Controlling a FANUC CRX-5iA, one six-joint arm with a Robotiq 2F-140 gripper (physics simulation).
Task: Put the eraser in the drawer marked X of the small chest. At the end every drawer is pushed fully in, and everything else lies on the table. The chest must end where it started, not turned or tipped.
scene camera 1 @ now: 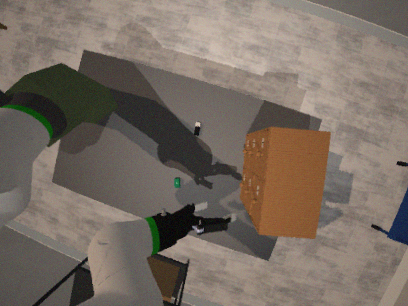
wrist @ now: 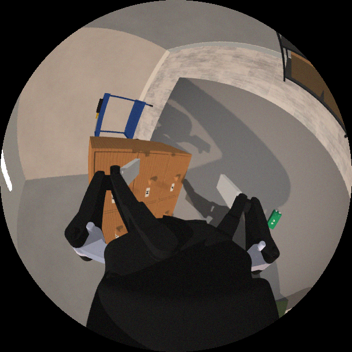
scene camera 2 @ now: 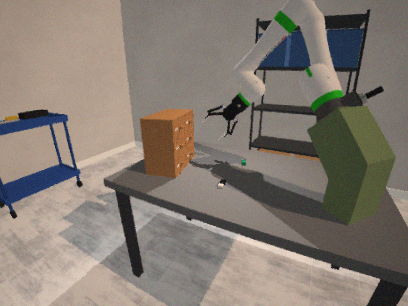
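Where they show: gripper, fingertip midpoint: [scene camera 1: 219,209] [scene camera 2: 210,131]; arm's base, link origin: [scene camera 1: 37,116] [scene camera 2: 335,118].
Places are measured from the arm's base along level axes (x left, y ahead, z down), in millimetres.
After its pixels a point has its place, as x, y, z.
The small brown chest [scene camera 1: 295,185] @(64, 803, 41) [scene camera 2: 159,145] @(219, 749, 173) [wrist: 165,172] stands upright at one end of the table. Its drawers look pushed in, with knobs and small labels on the front. The label marks are too small or too hidden to tell which is X. A small black and white block [scene camera 1: 197,128] @(147, 434, 335) [scene camera 2: 221,184] @(168, 425, 332), which looks like the eraser, lies on the table in front of the chest. It does not show in the wrist view. My gripper [scene camera 1: 217,211] @(-136, 645, 169) [scene camera 2: 212,129] @(-136, 645, 169) [wrist: 179,173] is open and empty, above the table, with its fingers towards the chest front.
A green block [scene camera 1: 177,182] @(-146, 428, 331) [scene camera 2: 243,162] @(-130, 422, 331) [wrist: 274,220] lies on the grey table [scene camera 1: 100,170] @(-246, -8, 347) [scene camera 2: 200,200] @(313, 455, 348), farther from the chest than the gripper's fingertips. A blue cart [scene camera 2: 40,182] [wrist: 135,120] stands beyond the chest. A dark shelf rack [scene camera 2: 287,108] stands behind the arm.
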